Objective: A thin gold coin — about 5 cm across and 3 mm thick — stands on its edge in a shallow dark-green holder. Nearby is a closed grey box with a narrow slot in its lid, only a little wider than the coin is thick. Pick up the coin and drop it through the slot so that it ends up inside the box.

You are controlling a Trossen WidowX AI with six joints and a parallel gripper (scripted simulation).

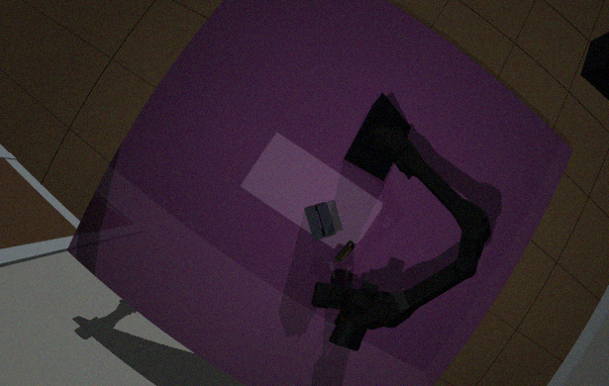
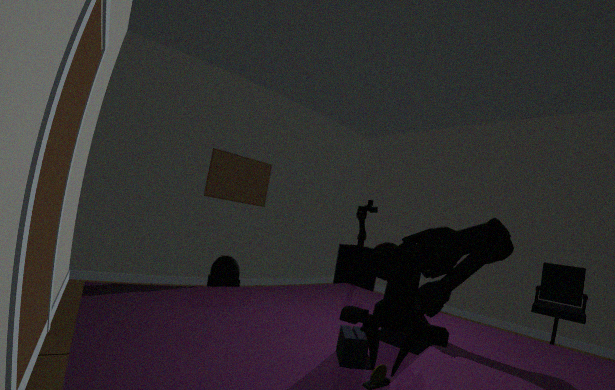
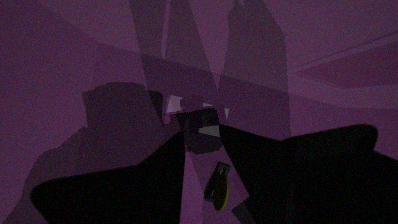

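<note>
The gold coin lies 100 mm behind my gripper tip, 50 mm to the right of it and 60 mm below it.
</note>
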